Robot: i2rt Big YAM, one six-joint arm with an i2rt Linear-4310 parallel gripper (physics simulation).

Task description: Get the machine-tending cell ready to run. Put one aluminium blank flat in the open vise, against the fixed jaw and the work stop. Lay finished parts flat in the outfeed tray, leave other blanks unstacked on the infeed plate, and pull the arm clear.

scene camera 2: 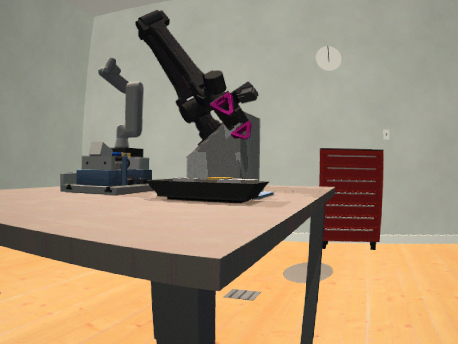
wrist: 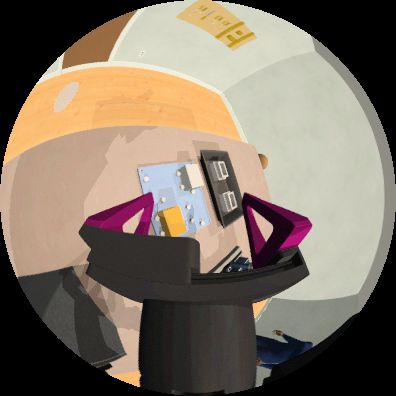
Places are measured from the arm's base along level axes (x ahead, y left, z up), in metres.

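Pixels of known places: gripper, fingertip midpoint: [scene camera 2: 239, 126] [wrist: 197, 196]; arm's base, origin of the base link: [scene camera 2: 216, 137].
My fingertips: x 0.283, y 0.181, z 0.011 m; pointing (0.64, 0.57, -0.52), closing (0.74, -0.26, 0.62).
Ahead of a thing's pixels: the offset from my fingertips to its top centre. "spot": to the spot under its first point. Level surfaces: height alone.
My gripper [scene camera 2: 233, 117] [wrist: 197, 196] is open and empty, high above the table. In the wrist view the blue infeed plate {dx +0.089, dy +0.009, dz -0.177 m} [wrist: 160, 175] with small pegs lies below it. A silver-white blank {dx +0.130, dy +0.057, dz -0.141 m} [wrist: 192, 176] rests near the plate's upper right corner, and an orange block {dx +0.043, dy -0.037, dz -0.141 m} [wrist: 173, 221] rests near its lower edge, apart from the blank. The black outfeed tray [scene camera 2: 210, 192] [wrist: 223, 185] holds two grey finished parts {spot: dx +0.235, dy +0.060, dz -0.142 m} [wrist: 219, 171] {spot: dx +0.239, dy -0.037, dz -0.146 m} [wrist: 227, 201], apart from each other. The vise {dx +0.139, dy -0.323, dz -0.086 m} [scene camera 2: 115, 176] [wrist: 239, 265] is partly hidden by the gripper body in the wrist view; its jaw contents cannot be made out.
A grey arm [scene camera 2: 134, 110] stands behind the vise. My arm's grey pedestal [scene camera 2: 220, 155] [wrist: 55, 305] rises behind the tray. The wooden table {dz -0.185 m} [scene camera 2: 150, 220] has its front corner toward the scene camera. A red drawer cabinet [scene camera 2: 351, 195] stands on the floor beyond.
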